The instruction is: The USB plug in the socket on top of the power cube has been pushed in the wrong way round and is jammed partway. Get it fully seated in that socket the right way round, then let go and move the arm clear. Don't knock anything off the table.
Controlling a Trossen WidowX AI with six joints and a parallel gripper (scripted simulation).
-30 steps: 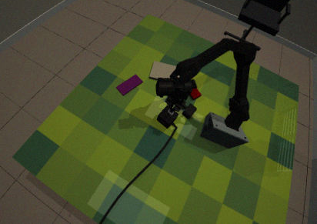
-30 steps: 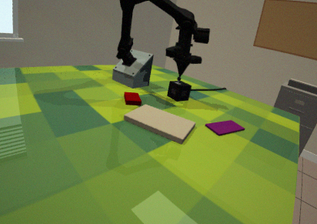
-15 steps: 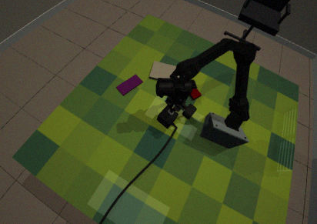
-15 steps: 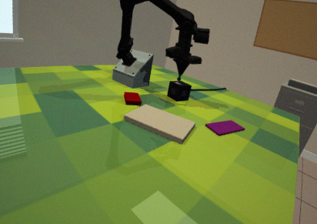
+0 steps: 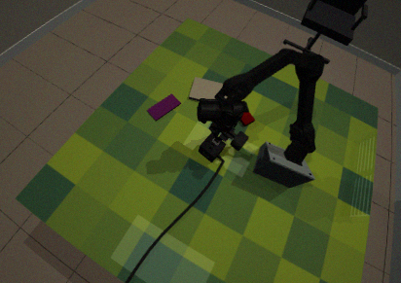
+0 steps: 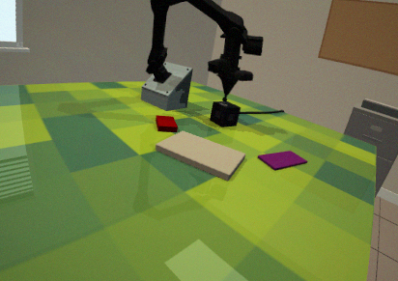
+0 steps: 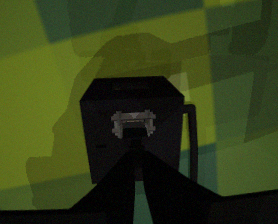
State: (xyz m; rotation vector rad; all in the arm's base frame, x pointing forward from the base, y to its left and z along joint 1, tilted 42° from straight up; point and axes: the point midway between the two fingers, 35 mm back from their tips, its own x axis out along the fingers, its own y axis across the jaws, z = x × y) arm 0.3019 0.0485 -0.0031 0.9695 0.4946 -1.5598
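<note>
Right now the USB plug is 20 mm below my gripper tip. The rest, counted from my gripper tip: purple card 280 mm ahead, 110 mm below, 100 mm to the right; beige slab 270 mm to the right, 110 mm below, 110 mm ahead; red block 220 mm to the right, 110 mm below, 80 mm behind.
</note>
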